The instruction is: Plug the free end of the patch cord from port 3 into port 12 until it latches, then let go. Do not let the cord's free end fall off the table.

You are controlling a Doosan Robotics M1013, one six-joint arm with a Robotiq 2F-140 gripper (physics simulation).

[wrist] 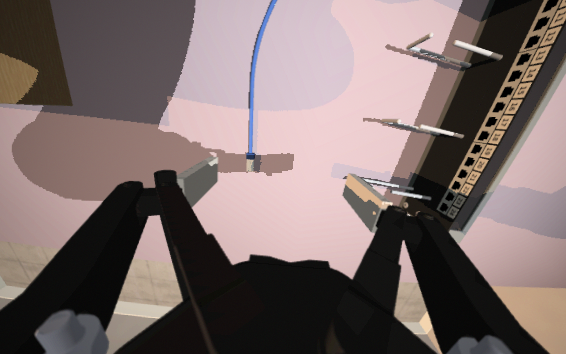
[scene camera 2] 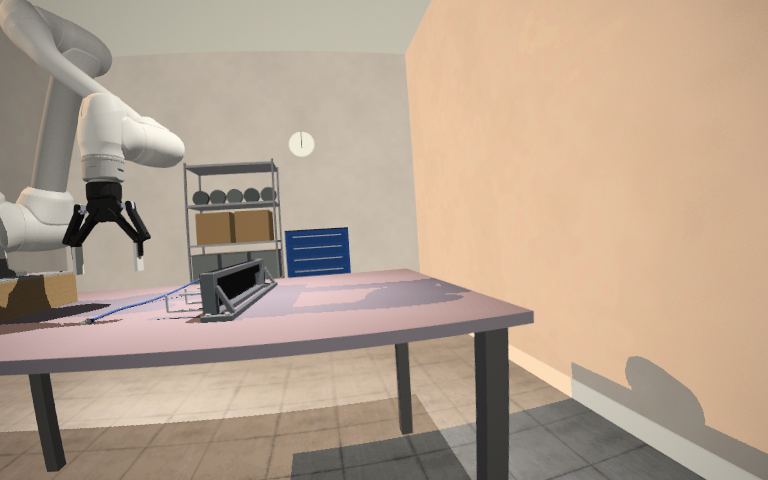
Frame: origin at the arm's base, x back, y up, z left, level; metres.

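Seen in the pictures: gripper, fingertip midpoint: (wrist: pixel 282 177) (scene camera 2: pixel 109 272).
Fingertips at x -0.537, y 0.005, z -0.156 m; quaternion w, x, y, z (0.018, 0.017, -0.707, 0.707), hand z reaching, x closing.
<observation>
A point is followed by its place in that frame.
The blue patch cord (scene camera 2: pixel 135 305) {x -0.483, y -0.106, z 0.025 m} (wrist: pixel 252 80) {x -0.474, y -0.102, z -0.052 m} lies on the table, its free end's pale plug (scene camera 2: pixel 87 321) {x -0.490, y -0.103, z -0.183 m} (wrist: pixel 250 164) {x -0.487, y -0.098, z -0.179 m} flat on the top. The patch panel (scene camera 2: pixel 209 295) {x -0.800, y -0.054, z -0.217 m} (wrist: pixel 507 92) {x -0.789, y -0.033, z -0.014 m} stands upright in its frame; in the wrist view it is at the right, with port 12 (wrist: pixel 533 42) {x -0.791, y -0.033, z 0.040 m} near the upper right. Port 3 does not show in the wrist view. My gripper (scene camera 2: pixel 108 260) {x -0.537, y 0.005, z -0.156 m} (wrist: pixel 282 177) {x -0.537, y 0.005, z -0.156 m} is open and empty, pointing down, above the table. In the wrist view the plug shows between the fingertips, nearer the left one, lower than they are.
Wire cable guides (scene camera 2: pixel 182 302) {x -0.680, y -0.087, z -0.074 m} (wrist: pixel 440 131) {x -0.744, y -0.053, z -0.072 m} stick out from the panel's port side. A wooden block or box (scene camera 2: pixel 61 287) {x -0.175, y -0.051, z 0.120 m} (wrist: pixel 30 55) {x -0.184, y -0.071, z -0.072 m} stands on the table at the left. The table's near edge (scene camera 2: pixel 271 348) {x -0.966, y -0.116, z -0.414 m} runs in front of the panel. A shelf unit (scene camera 2: pixel 185 220) and blue cabinet (scene camera 2: pixel 317 253) stand behind.
</observation>
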